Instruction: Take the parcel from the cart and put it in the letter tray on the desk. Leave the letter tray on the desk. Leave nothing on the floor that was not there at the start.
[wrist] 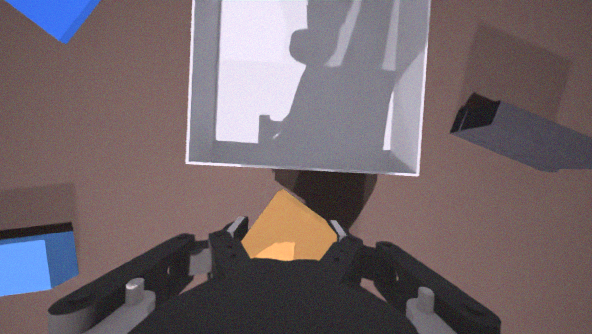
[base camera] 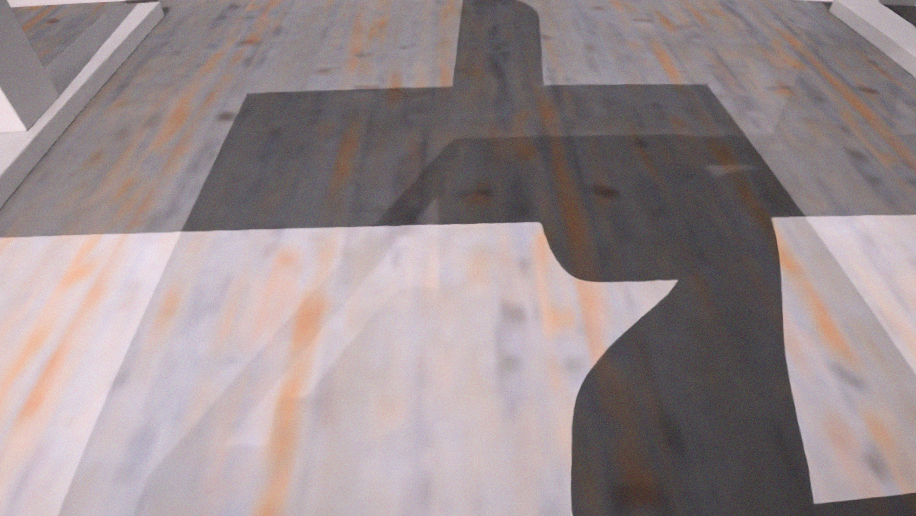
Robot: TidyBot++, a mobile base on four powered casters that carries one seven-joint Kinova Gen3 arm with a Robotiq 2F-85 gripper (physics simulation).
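Frame: origin at the arm's base, x ahead, y left, z up, level; millimetres.
Seen in the pictures: gripper, fingertip midpoint: (wrist: pixel 287 229).
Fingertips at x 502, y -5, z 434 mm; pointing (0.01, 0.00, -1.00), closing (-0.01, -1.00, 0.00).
A point is followed by its place in that frame.
An orange-brown box, the parcel (wrist: pixel 290 225) {y -7, x 517, z 470 mm}, is between the fingers of my gripper (wrist: pixel 287 229) {y -5, x 502, z 434 mm} in the wrist view. My gripper is shut on it, and one corner of the parcel points toward the tray. The white open letter tray (wrist: pixel 303 169) {y -20, x 552, z 387 mm} is on the brown desk top (wrist: pixel 135 125) {y 208, x 602, z 324 mm} at the upper middle of the wrist view. The parcel shows just below the tray's near wall, outside its outline in this view. How high the parcel hangs is hard to tell. The cart cannot be made out in these views.
On the desk, a blue flat thing (wrist: pixel 62 17) {y 294, x 734, z 332 mm} is at the upper left, a light-blue box (wrist: pixel 25 265) {y 306, x 425, z 354 mm} at the lower left, and a dark grey block (wrist: pixel 540 135) {y -293, x 601, z 378 mm} right of the tray. In the base view, white frame parts (base camera: pixel 83 96) {y 454, x 735, z -384 mm} (base camera: pixel 881 32) {y -711, x 872, z -373 mm} stand at both sides over the wood floor (base camera: pixel 384 384) {y 41, x 309, z -396 mm}.
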